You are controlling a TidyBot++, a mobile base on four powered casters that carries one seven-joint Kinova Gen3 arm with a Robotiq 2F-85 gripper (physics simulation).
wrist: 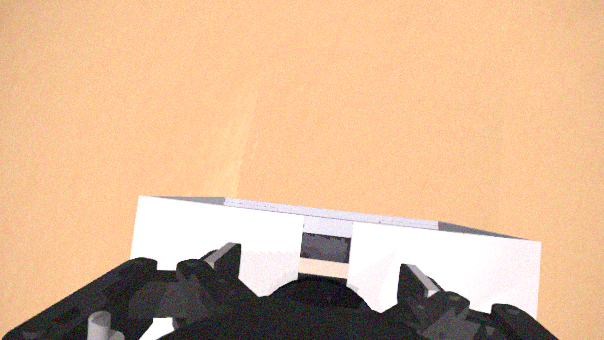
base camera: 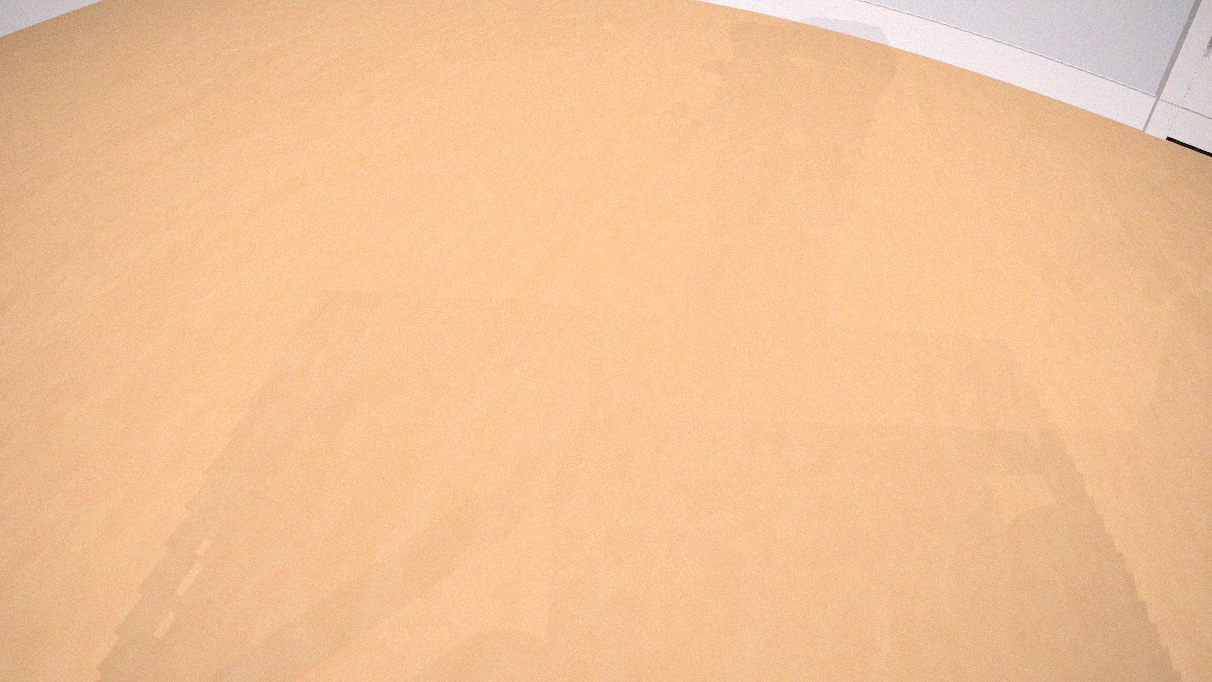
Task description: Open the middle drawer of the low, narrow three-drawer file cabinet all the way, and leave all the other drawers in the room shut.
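Places are measured from the arm's base along level axes (x ahead, y left, z up), in centimetres.
Where they show: gripper, fingertip midpoint: [wrist: 318, 271].
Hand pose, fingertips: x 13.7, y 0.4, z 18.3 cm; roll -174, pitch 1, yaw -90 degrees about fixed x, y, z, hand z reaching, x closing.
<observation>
After its pixels a point has its place.
My gripper [wrist: 318, 271] {x 13.7, y 0.4, z 18.3 cm} is open at the bottom of the wrist view, its two dark fingers well apart with nothing held between them. Beyond and below the fingers is a white piece of furniture [wrist: 200, 225] with two bright white faces and a narrow gap between them. Dark grey and floor colour show in the gap. I cannot tell whether this is the low three-drawer file cabinet. No drawer front or handle can be made out on it. The gripper does not show in the base camera view.
Wood-coloured floor [base camera: 542, 254] {x 64.5, y 1.9, z -39.6 cm} [wrist: 375, 100] {x 43.8, y -9.2, z -39.6 cm} fills most of both views, with faint shadows in the base view. White panelled furniture or wall [base camera: 1025, 72] {x 154.3, y -98.9, z -35.9 cm} stands at the base view's upper right, with a dark slot low at the right edge. Another pale edge shows at upper left.
</observation>
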